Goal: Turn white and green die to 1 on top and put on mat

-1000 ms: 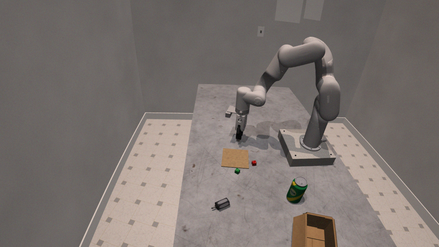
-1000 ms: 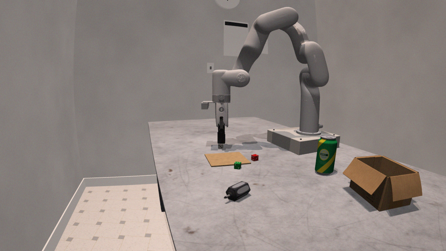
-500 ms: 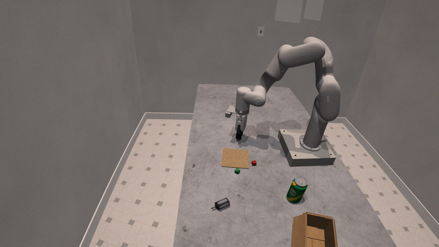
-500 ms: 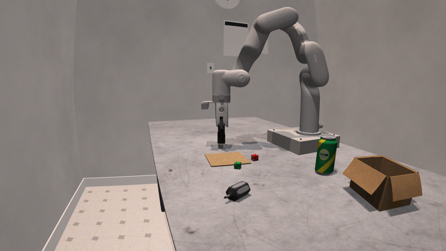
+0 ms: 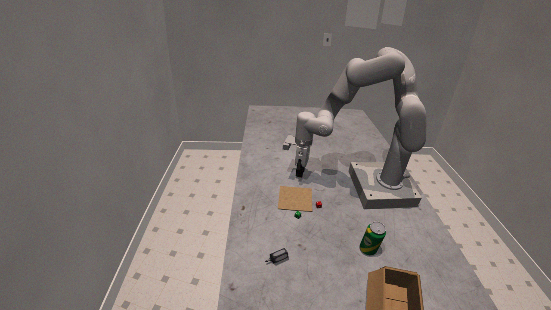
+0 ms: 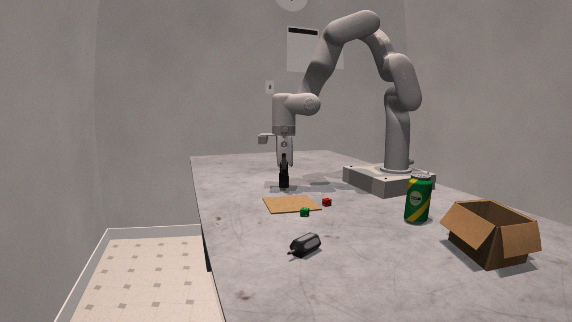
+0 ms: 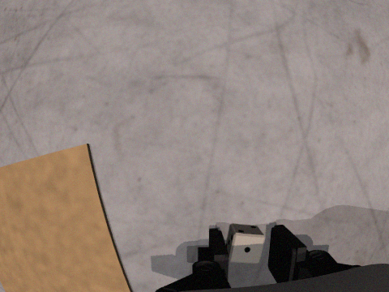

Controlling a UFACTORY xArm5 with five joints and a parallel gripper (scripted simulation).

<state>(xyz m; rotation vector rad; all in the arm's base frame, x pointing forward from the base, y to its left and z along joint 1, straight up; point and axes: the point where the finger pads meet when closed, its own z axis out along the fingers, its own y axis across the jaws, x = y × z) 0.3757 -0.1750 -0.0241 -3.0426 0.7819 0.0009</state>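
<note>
Now: hand 20 mm above the white die. The rest, counted from my hand: tan mat: 60 mm ahead, 140 mm to the left, 30 mm below; then green die: 80 mm ahead, 240 mm to the left, 20 mm below; then red die: 20 mm behind, 210 mm to the left, 20 mm below.
</note>
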